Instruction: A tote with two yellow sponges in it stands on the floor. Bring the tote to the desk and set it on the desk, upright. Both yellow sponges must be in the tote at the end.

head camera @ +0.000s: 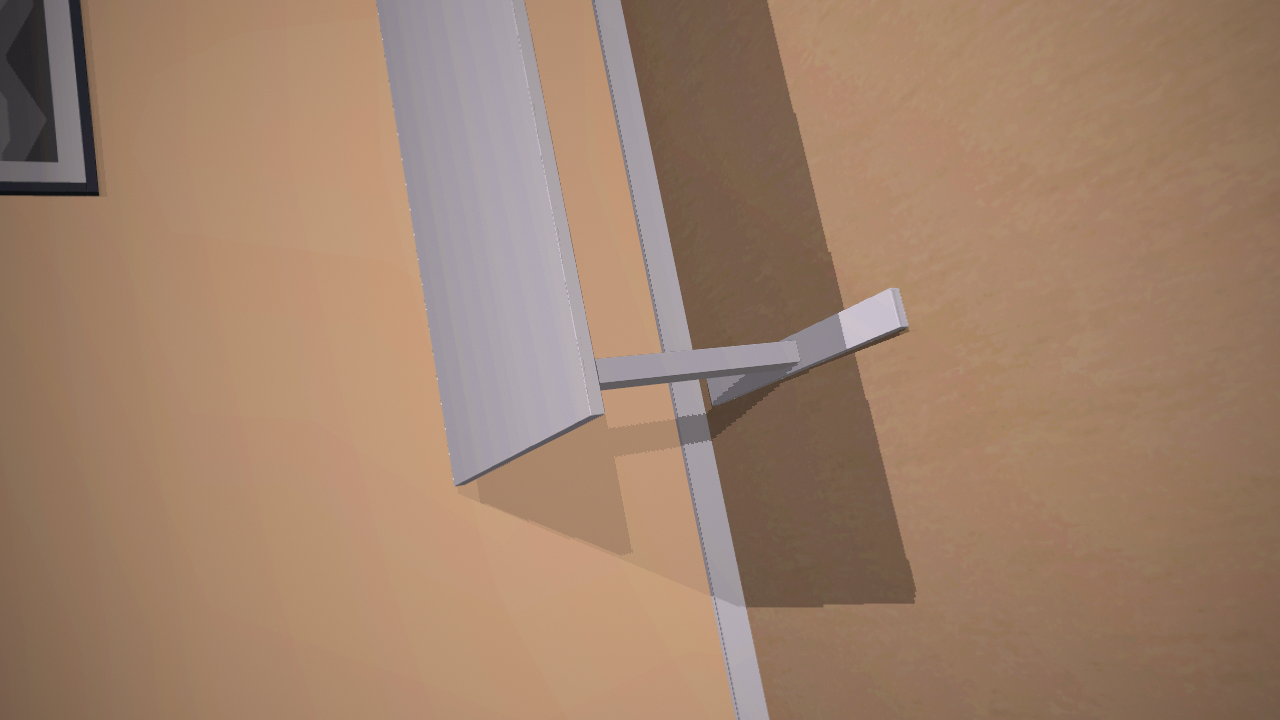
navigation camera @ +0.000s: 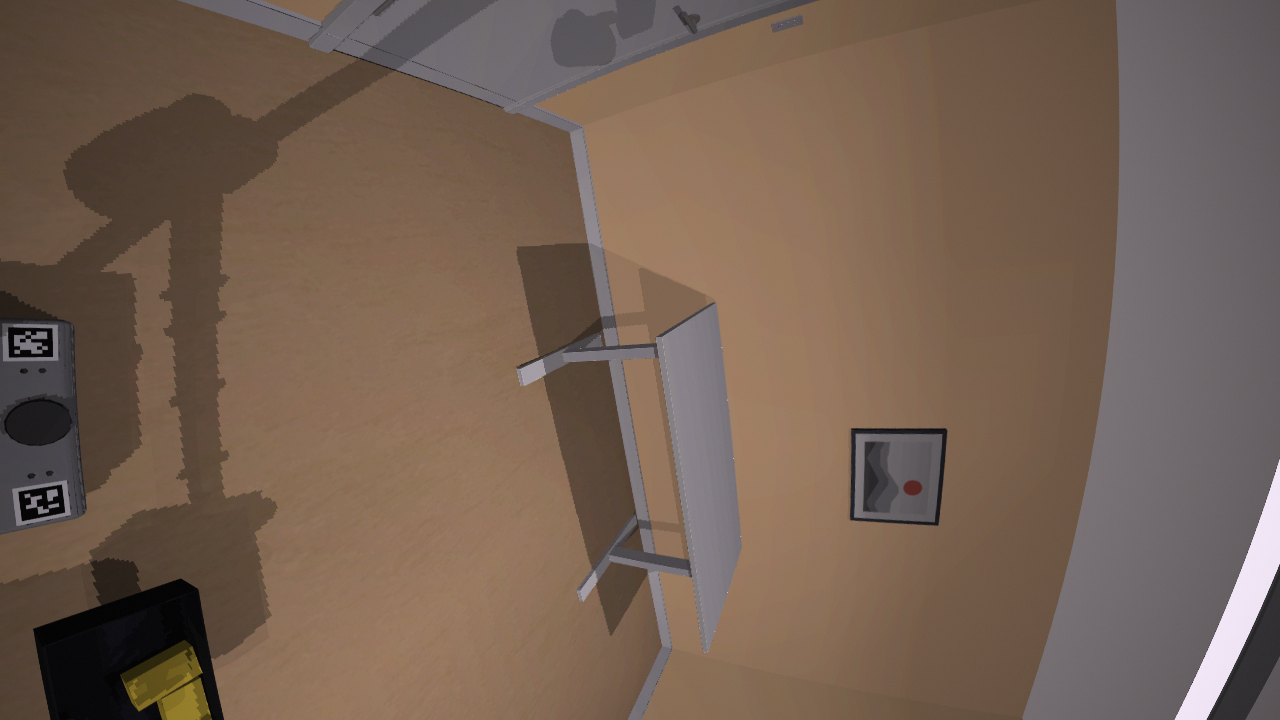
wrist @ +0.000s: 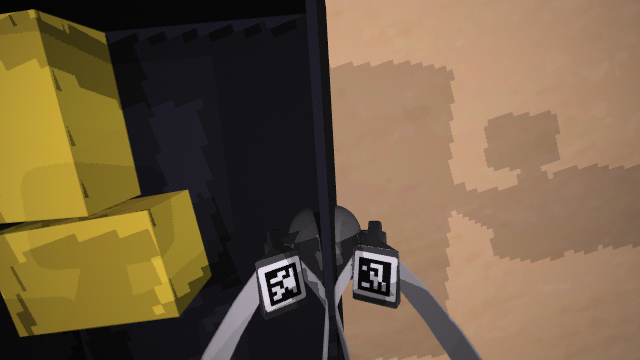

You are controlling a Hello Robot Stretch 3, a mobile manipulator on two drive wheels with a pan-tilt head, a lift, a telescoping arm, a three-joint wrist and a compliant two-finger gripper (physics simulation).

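The black tote (navigation camera: 116, 601) (wrist: 265, 125) shows at the bottom left of the navigation view and on the left of the wrist view. Two yellow sponges (navigation camera: 162, 673) (wrist: 105, 265) lie in it, touching each other. My gripper (wrist: 322, 232) is shut on the tote's wall, one fingertip inside and one outside; the tote's shadow lies on the floor beside it. The desk (head camera: 496, 241) (navigation camera: 702, 429), a pale top on grey legs, stands against the wall, apart from the tote. The tote and gripper do not show in the head view.
My base (navigation camera: 62, 420) with its markers shows at the left edge of the navigation view. The desk's foot (head camera: 868, 317) (navigation camera: 537, 368) sticks out over the floor. A door (navigation camera: 537, 44) is at the top, and a framed picture (navigation camera: 897, 447) hangs above the desk.
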